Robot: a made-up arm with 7 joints. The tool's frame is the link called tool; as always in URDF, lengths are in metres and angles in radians. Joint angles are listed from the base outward.
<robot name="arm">
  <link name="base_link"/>
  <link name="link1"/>
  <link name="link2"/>
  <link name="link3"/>
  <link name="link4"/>
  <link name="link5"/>
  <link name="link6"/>
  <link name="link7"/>
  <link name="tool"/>
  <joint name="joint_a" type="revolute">
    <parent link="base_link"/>
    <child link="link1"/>
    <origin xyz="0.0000 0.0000 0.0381" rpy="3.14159 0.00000 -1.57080"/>
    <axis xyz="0 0 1"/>
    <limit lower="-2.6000" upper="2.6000"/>
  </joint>
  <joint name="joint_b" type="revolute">
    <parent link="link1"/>
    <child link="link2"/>
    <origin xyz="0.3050 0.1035 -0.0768" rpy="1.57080 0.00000 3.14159"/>
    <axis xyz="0 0 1"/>
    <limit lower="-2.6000" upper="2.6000"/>
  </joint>
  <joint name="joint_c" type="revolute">
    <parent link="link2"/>
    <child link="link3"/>
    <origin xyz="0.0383 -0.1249 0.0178" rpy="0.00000 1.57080 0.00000"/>
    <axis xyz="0 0 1"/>
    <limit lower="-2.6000" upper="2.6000"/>
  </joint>
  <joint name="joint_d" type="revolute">
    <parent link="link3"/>
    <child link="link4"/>
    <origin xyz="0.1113 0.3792 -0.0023" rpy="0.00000 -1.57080 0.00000"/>
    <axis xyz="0 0 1"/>
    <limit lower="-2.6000" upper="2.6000"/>
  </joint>
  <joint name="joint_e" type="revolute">
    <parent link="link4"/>
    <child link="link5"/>
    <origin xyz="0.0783 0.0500 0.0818" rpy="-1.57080 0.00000 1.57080"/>
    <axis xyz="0 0 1"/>
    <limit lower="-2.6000" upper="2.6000"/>
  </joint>
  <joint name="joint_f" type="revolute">
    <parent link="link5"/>
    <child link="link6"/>
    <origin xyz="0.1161 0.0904 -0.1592" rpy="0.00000 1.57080 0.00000"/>
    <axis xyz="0 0 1"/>
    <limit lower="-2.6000" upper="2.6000"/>
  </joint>
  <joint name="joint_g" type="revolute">
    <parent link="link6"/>
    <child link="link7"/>
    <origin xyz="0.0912 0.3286 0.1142" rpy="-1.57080 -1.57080 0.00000"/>
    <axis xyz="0 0 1"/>
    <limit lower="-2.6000" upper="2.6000"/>
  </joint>
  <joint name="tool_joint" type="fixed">
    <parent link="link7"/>
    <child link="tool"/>
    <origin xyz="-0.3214 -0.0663 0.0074" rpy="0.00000 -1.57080 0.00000"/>
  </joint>
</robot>
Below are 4 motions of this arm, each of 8 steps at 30 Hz.
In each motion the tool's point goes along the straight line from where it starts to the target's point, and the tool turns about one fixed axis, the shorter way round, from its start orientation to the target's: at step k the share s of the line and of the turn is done. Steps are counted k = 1, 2, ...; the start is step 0. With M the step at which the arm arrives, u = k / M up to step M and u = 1 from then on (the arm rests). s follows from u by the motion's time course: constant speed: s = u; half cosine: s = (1 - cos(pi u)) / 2; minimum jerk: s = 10 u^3 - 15 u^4 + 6 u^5.
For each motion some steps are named. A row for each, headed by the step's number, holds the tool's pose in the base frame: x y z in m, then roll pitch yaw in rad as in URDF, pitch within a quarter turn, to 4 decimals.
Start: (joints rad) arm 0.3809 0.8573 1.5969 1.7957 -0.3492 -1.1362 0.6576
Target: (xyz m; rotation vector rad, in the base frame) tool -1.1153 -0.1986 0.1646 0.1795 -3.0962 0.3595
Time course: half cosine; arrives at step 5
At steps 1, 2, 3, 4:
1: -1.1061 -0.2506 0.1604 -2.9052 -0.0165 -2.9950
2: -1.1086 -0.2362 0.1616 -2.9072 -0.0209 -3.0045
3: -1.1118 -0.2185 0.1630 -2.9096 -0.0264 -3.0163
4: -1.1143 -0.2041 0.1642 -2.9115 -0.0308 -3.0259

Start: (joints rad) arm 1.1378 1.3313 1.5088 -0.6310 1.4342 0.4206 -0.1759
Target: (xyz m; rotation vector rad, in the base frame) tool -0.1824 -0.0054 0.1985 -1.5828 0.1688 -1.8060
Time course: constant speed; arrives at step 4
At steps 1, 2, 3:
1: -0.1978 -0.0033 0.1982 -1.1662 -0.9532 -1.6446
2: -0.1927 -0.0040 0.1983 -1.1608 -0.9515 -1.6137
3: -0.1875 -0.0047 0.1984 -1.1554 -0.9498 -1.5829

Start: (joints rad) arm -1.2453 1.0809 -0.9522 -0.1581 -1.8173 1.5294 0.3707
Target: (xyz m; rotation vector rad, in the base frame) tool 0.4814 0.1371 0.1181 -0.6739 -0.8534 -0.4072
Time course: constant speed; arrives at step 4
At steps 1, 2, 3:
1: 0.4854 0.1513 0.1176 -0.7088 -0.9354 -0.0724
2: 0.4841 0.1465 0.1178 -0.6970 -0.9309 -0.0844
3: 0.4827 0.1418 0.1179 -0.6854 -0.9263 -0.0961

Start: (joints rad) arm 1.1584 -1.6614 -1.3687 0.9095 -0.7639 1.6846 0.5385
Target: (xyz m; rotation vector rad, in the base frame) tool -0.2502 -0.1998 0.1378 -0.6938 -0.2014 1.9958
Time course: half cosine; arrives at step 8
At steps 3, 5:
3: -0.2498 -0.2702 0.1160 -0.4163 0.5290 2.0084
5: -0.2500 -0.2312 0.1281 -0.4449 0.4567 1.9879

